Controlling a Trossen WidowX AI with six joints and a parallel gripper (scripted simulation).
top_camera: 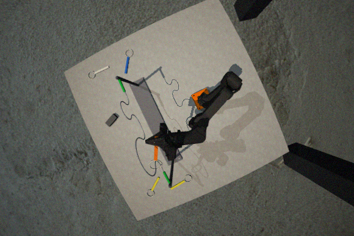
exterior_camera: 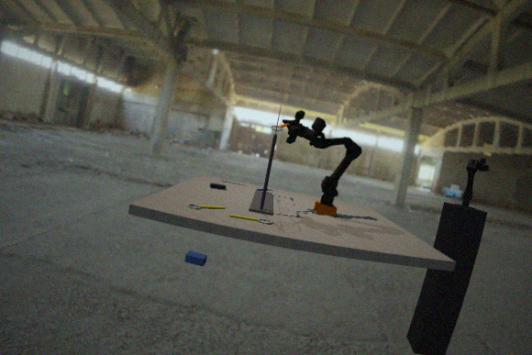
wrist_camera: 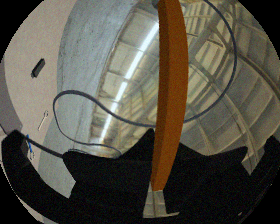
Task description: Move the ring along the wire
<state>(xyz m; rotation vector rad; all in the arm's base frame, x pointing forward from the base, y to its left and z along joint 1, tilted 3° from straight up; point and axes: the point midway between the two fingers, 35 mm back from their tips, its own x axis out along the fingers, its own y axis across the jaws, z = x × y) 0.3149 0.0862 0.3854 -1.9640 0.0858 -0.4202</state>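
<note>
The orange-handled ring is 8 cm to the left of my gripper tip, 4 cm below it and 1 cm behind it. From my gripper tip the other things lie so: white-handled ring 49 cm to the right, 46 cm below, 35 cm ahead; blue-handled ring 50 cm to the right, 46 cm below, 9 cm ahead; dark block 45 cm below, 33 cm ahead, 12 cm to the right.
</note>
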